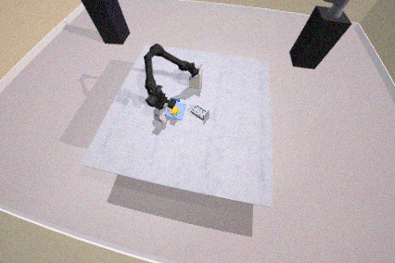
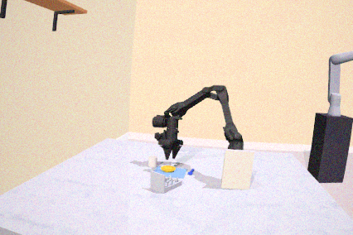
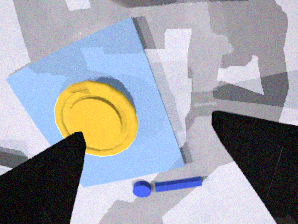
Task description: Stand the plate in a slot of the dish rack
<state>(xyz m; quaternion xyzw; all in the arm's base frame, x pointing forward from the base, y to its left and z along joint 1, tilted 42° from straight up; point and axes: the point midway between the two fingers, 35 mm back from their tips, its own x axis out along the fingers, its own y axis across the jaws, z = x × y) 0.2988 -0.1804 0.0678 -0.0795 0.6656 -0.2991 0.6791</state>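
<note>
My gripper tip is now 50 mm to the right of the yellow plate and 40 mm above it. The rest, counted from my gripper tip: grey dish rack 250 mm to the left, 30 mm below, 20 mm behind; then small white cup 90 mm ahead, 30 mm below, 20 mm to the right; then flat blue sheet 60 mm to the left, 50 mm below, 10 mm behind.
</note>
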